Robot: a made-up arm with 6 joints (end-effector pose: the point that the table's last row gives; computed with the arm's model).
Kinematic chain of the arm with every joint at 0, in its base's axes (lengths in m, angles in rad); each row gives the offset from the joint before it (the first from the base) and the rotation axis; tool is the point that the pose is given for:
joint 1: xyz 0 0 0.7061 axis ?
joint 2: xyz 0.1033 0 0 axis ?
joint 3: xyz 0 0 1.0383 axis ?
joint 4: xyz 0 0 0.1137 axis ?
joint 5: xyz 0.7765 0 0 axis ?
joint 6: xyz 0.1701 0 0 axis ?
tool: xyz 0 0 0
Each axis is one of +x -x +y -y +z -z.
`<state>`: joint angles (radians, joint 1 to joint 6).
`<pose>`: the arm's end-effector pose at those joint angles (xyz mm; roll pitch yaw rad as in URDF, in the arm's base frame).
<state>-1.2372 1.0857 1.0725 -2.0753 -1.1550 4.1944</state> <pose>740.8 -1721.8 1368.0 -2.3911 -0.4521 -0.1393</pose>
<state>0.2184 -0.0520 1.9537 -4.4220 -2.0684 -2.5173</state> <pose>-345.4 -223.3 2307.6 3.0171 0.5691 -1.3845</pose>
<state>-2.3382 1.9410 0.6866 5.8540 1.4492 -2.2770</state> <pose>-1142.8 -1083.5 -344.0 2.4087 -0.1663 -2.7704</pose>
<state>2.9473 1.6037 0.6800 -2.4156 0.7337 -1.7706</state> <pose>-1661.3 404.0 -31.2 2.8792 1.1072 1.4846</pose>
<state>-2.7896 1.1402 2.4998 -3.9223 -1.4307 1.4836</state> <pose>-966.8 -228.8 1970.9 -1.6381 -0.2880 1.1657</pose>
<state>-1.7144 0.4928 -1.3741 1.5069 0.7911 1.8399</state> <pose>55.2 -461.8 728.3 -1.4283 0.7556 0.0804</pose>
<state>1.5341 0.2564 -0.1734 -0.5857 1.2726 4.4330</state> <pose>134.6 1217.6 1592.6 2.5306 -0.6456 0.8112</pose>
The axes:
joint 1: +z
joint 2: +y
joint 3: -y
joint 4: -x
joint 5: -y
joint 6: -x

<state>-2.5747 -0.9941 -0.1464 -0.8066 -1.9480 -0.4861</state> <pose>312.6 63.7 1810.3 1.2212 0.7780 -1.3455</pose>
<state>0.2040 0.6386 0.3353 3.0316 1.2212 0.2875</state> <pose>1470.6 322.2 1247.4 -2.2584 1.4568 1.3394</pose>
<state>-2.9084 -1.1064 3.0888 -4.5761 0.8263 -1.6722</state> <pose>1178.6 152.5 348.2 2.2932 0.5699 -0.8127</pose>
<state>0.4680 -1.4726 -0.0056 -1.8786 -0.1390 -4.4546</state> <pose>-860.0 -409.5 1760.3 -1.0820 -1.4249 1.6069</pose>
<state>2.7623 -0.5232 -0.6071 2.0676 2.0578 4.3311</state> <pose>-311.3 -18.2 1589.0 0.7075 0.3903 -1.3768</pose>
